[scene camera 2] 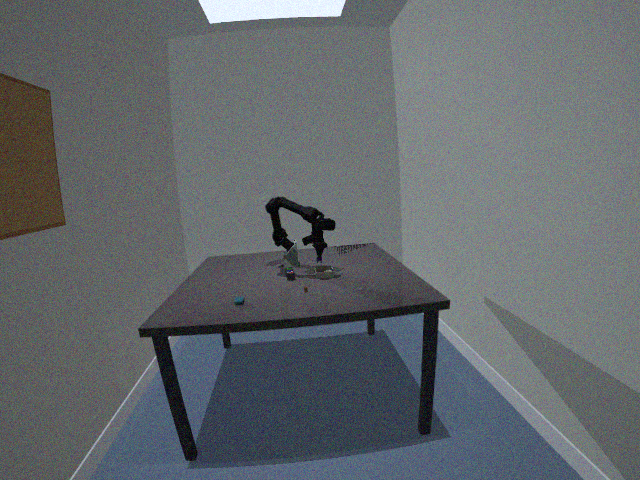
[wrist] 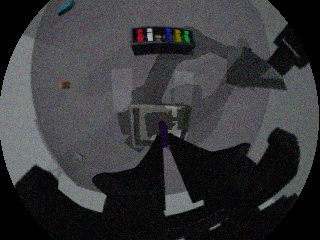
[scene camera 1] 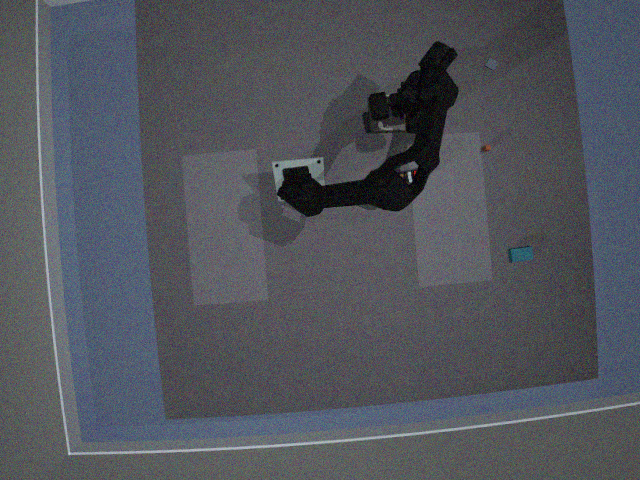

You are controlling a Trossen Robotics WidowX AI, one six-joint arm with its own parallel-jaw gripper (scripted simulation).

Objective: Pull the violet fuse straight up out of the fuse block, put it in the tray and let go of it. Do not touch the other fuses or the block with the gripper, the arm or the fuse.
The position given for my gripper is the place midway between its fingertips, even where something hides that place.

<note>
My gripper [scene camera 1: 401, 111] holds a violet fuse.
My gripper is seen too in the wrist view [wrist: 163, 136].
</note>
